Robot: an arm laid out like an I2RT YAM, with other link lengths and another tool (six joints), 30 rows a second.
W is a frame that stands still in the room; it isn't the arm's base.
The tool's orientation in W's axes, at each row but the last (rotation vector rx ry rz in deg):
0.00 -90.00 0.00
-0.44 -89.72 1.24
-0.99 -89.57 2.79
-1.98 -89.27 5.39
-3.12 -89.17 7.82
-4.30 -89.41 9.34
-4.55 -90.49 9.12
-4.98 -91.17 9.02
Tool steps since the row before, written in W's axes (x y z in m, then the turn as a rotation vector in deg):
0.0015 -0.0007 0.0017 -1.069 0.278 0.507
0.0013 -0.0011 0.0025 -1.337 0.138 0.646
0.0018 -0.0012 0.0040 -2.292 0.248 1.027
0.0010 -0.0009 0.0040 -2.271 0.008 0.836
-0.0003 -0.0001 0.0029 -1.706 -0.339 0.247
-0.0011 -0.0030 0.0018 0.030 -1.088 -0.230
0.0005 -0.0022 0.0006 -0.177 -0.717 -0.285
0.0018 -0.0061 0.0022 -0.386 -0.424 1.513
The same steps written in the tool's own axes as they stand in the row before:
0.0017 -0.0007 -0.0015 0.507 0.278 1.069
0.0025 -0.0012 -0.0013 0.642 0.138 1.339
0.0040 -0.0014 -0.0017 1.021 0.251 2.294
0.0039 -0.0013 -0.0009 0.811 0.027 2.280
0.0029 -0.0004 0.0003 0.189 -0.276 1.725
0.0013 -0.0032 0.0013 -0.392 -1.041 0.028
0.0003 -0.0023 -0.0004 -0.387 -0.656 0.216
0.0012 -0.0064 -0.0016 1.440 -0.636 0.374

